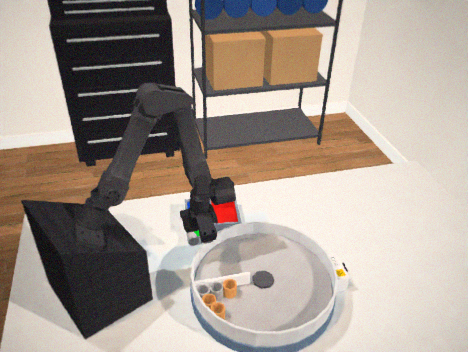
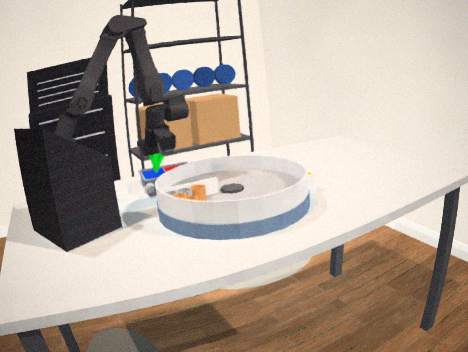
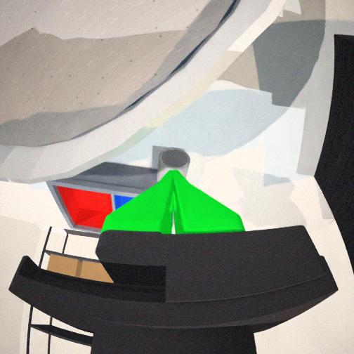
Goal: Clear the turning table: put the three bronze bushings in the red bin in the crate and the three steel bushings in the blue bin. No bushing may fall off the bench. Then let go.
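Pixels of known places: gripper, between the fingertips: [image 1: 197, 234] [image 2: 155, 171]; arm's base, origin of its link: [image 1: 88, 227] [image 2: 61, 142].
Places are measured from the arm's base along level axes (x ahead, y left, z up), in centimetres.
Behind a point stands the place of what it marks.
My gripper [image 1: 197, 233] @(y 9.2, x 30.1, z -16.5 cm) [image 2: 156, 170] @(y 9.2, x 30.1, z -16.5 cm) [image 3: 173, 177] is shut, its green fingertips meeting with no bushing between them. A steel bushing [image 1: 193, 238] @(y 17.0, x 29.6, z -25.7 cm) [image 2: 150, 189] @(y 14.2, x 27.9, z -23.3 cm) [image 3: 173, 158] is below the fingertips, outside the crate, on its turning-table side. The crate [image 1: 241, 214] @(y 21.4, x 46.5, z -21.3 cm) [image 3: 115, 173] has a red bin [image 1: 226, 212] @(y 28.1, x 43.2, z -25.6 cm) [image 3: 85, 205] and a blue bin [image 2: 152, 174] @(y 31.6, x 33.6, z -23.5 cm) [image 3: 121, 201]; the arm hides part of it. On the turning table [image 1: 300, 270] @(y -7.6, x 59.0, z -20.9 cm) [image 2: 235, 215] @(y -28.6, x 38.9, z -20.1 cm) [image 3: 75, 85] stand two steel bushings [image 1: 203, 289] @(y -10.7, x 28.9, z -19.0 cm) [image 1: 216, 288] @(y -10.5, x 32.6, z -19.7 cm) and three bronze bushings [image 1: 230, 288] @(y -10.5, x 36.7, z -20.6 cm) [image 1: 209, 300] @(y -14.4, x 30.0, z -19.6 cm) [image 1: 218, 310] @(y -17.8, x 31.9, z -20.0 cm).
A high white rim [image 1: 262, 334] @(y -29.3, x 41.1, z -17.0 cm) surrounds the turning table. A white divider [image 1: 225, 278] @(y -9.9, x 35.3, z -16.7 cm) runs beside the bushings towards the dark hub [image 1: 263, 279] @(y -9.5, x 46.8, z -20.1 cm) [image 2: 232, 188] @(y -10.4, x 46.4, z -20.1 cm). The black arm base [image 1: 110, 285] @(y -11.0, x 4.3, z -11.4 cm) [image 2: 70, 195] @(y -12.9, x 0.6, z -12.0 cm) stands left of the turning table. A small control box [image 1: 342, 276] @(y -12.7, x 70.3, z -20.3 cm) is at its right.
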